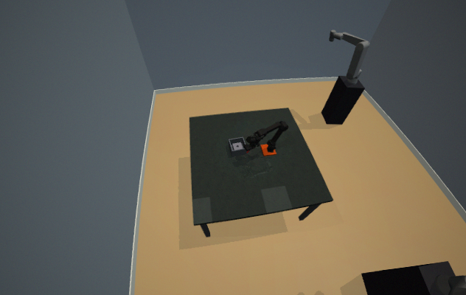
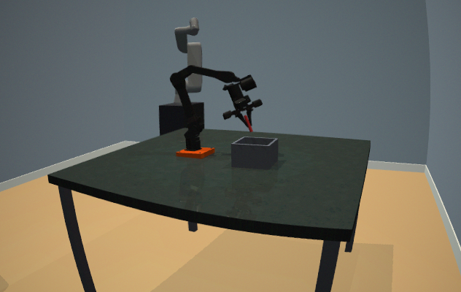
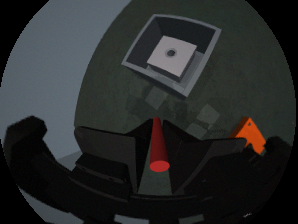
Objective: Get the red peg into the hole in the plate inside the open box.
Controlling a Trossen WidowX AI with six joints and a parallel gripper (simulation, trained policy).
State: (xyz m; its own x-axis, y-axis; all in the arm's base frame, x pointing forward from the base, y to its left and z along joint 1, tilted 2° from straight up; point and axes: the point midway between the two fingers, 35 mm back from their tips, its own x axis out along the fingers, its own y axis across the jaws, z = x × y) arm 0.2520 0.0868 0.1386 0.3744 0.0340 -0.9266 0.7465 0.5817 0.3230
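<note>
Right now the plate is 110 mm to the right of my gripper tip, 90 mm below it and 90 mm ahead of it. Round my gripper tip: grey box 110 mm to the right, 110 mm below, 90 mm ahead; then red peg 10 mm to the left, 10 mm behind, 10 mm above.
</note>
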